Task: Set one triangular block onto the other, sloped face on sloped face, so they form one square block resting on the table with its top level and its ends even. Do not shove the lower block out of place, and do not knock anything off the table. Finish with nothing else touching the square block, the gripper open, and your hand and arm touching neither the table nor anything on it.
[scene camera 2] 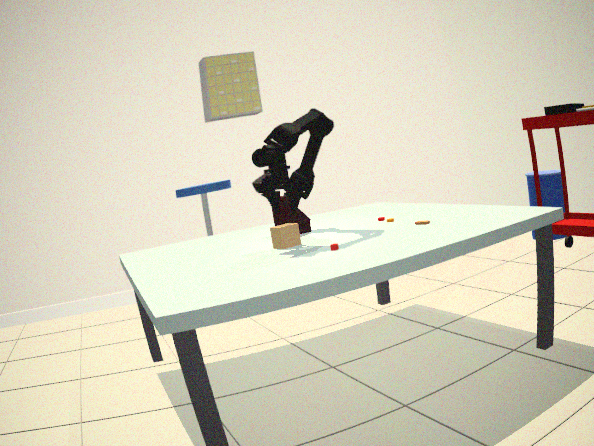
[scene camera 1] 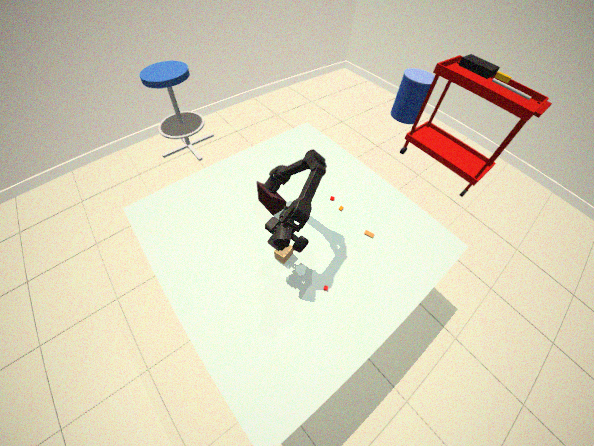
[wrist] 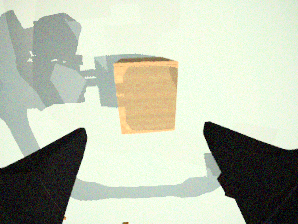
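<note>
Scene camera 2 shows my gripper [scene camera 2: 285, 214], open and holding nothing. The wrist view shows my gripper too [wrist: 146, 130], along with a tan triangular block [wrist: 146, 94].
</note>
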